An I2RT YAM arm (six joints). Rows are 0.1 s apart.
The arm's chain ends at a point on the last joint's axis. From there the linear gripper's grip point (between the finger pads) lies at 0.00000 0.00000 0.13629 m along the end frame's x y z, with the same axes.
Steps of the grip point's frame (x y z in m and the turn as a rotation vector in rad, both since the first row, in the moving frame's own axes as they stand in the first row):
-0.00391, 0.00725, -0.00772, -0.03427, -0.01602, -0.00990
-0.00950, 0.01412, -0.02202, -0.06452, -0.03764, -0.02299
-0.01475, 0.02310, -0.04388, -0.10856, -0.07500, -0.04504
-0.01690, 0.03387, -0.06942, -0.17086, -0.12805, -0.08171
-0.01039, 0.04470, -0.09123, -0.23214, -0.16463, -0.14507
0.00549, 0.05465, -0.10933, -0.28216, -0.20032, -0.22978
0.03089, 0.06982, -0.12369, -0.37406, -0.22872, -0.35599
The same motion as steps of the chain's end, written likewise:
-0.00175, 0.00257, -0.00762, -0.03427, -0.01602, -0.00990
-0.00448, 0.00528, -0.02164, -0.06452, -0.03764, -0.02299
-0.00489, 0.00812, -0.04270, -0.10856, -0.07500, -0.04504
-0.00055, 0.01008, -0.06633, -0.17086, -0.12805, -0.08171
0.00939, 0.01198, -0.08576, -0.23214, -0.16463, -0.14507
0.02766, 0.01420, -0.10129, -0.28216, -0.20032, -0.22978
0.05160, 0.01610, -0.11093, -0.37406, -0.22872, -0.35599

